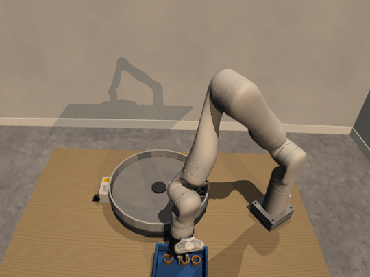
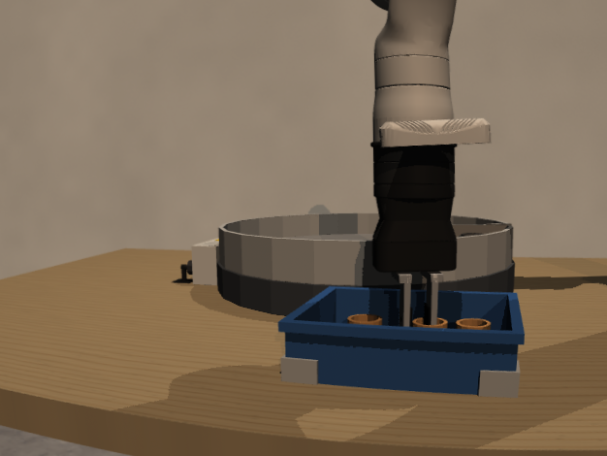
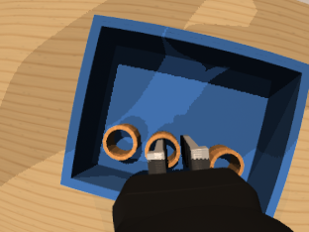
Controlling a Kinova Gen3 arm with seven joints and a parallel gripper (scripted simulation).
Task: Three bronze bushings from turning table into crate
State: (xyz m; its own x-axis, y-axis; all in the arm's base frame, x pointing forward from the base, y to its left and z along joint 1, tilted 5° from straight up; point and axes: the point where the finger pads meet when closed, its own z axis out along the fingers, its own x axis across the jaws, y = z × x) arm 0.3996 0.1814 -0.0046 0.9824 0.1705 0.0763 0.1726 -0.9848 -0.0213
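The blue crate lies 20 mm to the left of my hand and 10 mm ahead of it. From my hand the other things lie so: round grey turning table: 330 mm to the right, 70 mm ahead, 20 mm above.
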